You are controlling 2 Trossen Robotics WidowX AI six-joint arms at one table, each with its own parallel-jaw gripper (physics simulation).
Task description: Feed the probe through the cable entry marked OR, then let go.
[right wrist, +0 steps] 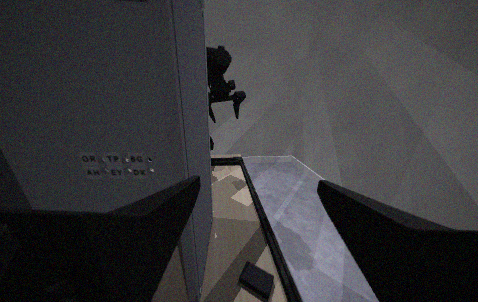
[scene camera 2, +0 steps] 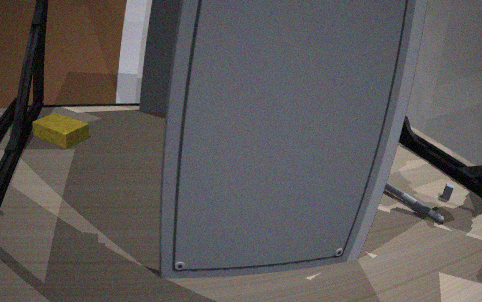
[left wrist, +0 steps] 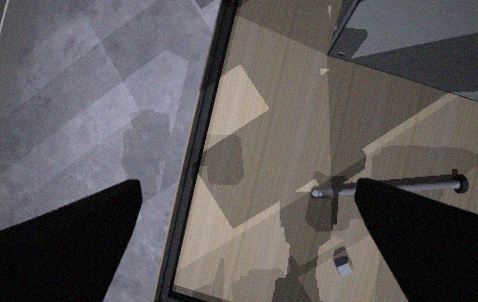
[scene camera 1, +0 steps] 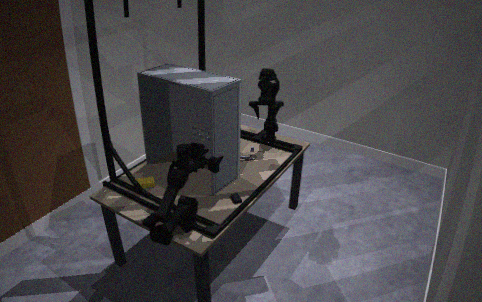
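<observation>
The probe, a thin grey rod, lies on the table beside the tall grey cabinet. A fingertip hides part of it in the left wrist view. Two rows of small labelled holes show on the cabinet's inner panel in the right wrist view; the OR entry is at the left of the upper row. My left gripper is open and empty, above the table on the probe's side. My right gripper is open and empty, near the cabinet's edge.
A small grey block stands near the probe. A black box lies near the table's front edge. A yellow block lies on the table at the left. Black rails and posts border the table.
</observation>
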